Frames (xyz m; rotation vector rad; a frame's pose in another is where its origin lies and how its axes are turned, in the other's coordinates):
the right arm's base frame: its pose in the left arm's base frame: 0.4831 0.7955 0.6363 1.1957 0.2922 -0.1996
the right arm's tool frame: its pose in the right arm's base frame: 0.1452 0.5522 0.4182 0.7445 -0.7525 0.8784
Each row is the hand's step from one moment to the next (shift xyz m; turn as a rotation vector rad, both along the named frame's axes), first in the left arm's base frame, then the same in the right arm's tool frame.
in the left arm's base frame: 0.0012 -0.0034 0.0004 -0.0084 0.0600 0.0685
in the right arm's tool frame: 0.0031 -0.0002 0.0019 -0.0100 0.0522 -0.0744
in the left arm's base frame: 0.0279 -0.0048 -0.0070 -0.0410 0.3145 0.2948
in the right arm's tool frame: 0.0170 -0.0232 -0.0051 -0.0813 0.2232 -0.3620
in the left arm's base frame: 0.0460 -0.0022 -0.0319 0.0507 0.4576 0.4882
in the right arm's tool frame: 0.0147 -0.0539 -0.0035 -0.0216 0.2970 -0.6014
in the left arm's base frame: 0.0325 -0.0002 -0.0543 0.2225 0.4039 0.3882
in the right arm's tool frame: -0.0055 -0.0621 0.0110 0.0710 0.1135 -0.5877
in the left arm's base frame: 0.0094 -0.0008 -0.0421 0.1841 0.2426 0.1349
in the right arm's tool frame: -0.0137 -0.0377 0.0159 0.0272 -0.0387 -0.3297
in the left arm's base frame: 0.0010 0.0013 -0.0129 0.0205 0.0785 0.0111
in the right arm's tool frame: -0.0063 -0.0104 0.0045 -0.0309 -0.0113 -0.0750
